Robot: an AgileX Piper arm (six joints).
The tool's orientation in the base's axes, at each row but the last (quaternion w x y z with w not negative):
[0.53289 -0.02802 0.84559 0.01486]
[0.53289 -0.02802 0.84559 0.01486]
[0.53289 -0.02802 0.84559 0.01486]
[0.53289 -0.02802 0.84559 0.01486]
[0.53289 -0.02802 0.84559 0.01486]
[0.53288 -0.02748 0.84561 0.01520]
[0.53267 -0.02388 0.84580 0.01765]
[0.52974 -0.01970 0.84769 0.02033]
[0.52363 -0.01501 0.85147 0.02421]
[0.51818 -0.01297 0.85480 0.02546]
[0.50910 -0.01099 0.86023 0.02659]
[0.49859 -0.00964 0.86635 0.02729]
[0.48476 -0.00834 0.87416 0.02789]
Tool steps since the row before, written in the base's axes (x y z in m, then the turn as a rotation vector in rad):
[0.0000 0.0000 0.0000 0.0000 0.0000 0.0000]
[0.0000 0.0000 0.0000 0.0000 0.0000 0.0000]
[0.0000 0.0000 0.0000 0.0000 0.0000 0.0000]
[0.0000 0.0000 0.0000 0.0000 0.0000 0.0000]
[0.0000 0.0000 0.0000 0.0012 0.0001 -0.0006]
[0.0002 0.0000 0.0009 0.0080 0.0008 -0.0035]
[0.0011 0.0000 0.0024 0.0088 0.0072 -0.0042]
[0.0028 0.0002 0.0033 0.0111 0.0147 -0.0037]
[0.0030 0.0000 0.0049 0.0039 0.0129 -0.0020]
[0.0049 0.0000 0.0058 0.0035 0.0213 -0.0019]
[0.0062 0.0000 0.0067 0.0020 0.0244 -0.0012]
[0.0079 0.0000 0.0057 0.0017 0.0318 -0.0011]
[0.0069 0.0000 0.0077 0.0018 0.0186 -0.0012]
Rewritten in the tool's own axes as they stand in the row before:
[0.0000 0.0000 0.0000 0.0000 0.0000 0.0000]
[0.0000 0.0000 0.0000 0.0000 0.0000 0.0000]
[0.0000 0.0000 0.0000 0.0000 0.0000 0.0000]
[0.0000 0.0000 0.0000 0.0000 0.0000 0.0000]
[0.0000 0.0000 0.0000 0.0000 0.0000 0.0013]
[-0.0009 0.0000 -0.0002 -0.0003 0.0003 0.0088]
[-0.0026 -0.0001 0.0000 -0.0002 0.0066 0.0101]
[-0.0042 0.0001 0.0011 -0.0017 0.0140 0.0124]
[-0.0057 0.0000 0.0005 0.0000 0.0126 0.0051]
[-0.0074 -0.0001 0.0017 0.0002 0.0210 0.0052]
[-0.0089 -0.0001 0.0022 0.0003 0.0242 0.0037]
[-0.0089 -0.0001 0.0040 0.0004 0.0316 0.0038]
[-0.0102 0.0000 0.0018 0.0003 0.0184 0.0032]

